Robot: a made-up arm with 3 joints. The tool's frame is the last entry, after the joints.
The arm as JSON. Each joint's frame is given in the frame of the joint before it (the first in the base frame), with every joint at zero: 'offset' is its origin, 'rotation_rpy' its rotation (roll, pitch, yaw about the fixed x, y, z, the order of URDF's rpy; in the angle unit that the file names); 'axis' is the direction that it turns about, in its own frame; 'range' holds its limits. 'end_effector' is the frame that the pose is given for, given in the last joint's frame.
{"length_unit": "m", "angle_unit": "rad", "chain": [
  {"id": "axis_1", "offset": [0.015, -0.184, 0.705], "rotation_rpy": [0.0, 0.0, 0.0], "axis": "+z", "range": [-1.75, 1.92]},
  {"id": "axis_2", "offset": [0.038, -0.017, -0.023], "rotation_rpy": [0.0, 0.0, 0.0], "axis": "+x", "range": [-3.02, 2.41]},
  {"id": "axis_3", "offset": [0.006, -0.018, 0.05], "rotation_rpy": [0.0, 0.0, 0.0], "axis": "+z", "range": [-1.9, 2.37]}
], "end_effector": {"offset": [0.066, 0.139, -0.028], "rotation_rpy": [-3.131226, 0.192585, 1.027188]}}
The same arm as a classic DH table. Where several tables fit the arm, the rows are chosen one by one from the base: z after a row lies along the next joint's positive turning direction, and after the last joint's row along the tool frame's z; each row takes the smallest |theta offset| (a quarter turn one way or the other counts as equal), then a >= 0, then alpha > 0; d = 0 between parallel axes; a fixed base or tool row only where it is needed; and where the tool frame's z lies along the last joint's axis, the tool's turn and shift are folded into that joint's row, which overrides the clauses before.
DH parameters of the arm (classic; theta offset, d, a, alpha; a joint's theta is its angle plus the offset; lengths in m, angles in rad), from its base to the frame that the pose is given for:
base (fixed): -1.4895 0.0000 0.1846 0.0000
axis_1: -0.0813 0.6820 0.0170 -1.5708
axis_2: 0.0000 0.0440 0.0180 1.5708
axis_3: 0.9731 -0.7566 -0.0237 2.9487
tool (fixed): -1.6239 -0.7933 0.0000 0.0000
Joint limits (rad, base to tool): -1.7500..1.9200 -3.0200..2.4100 -1.9000..2.3700

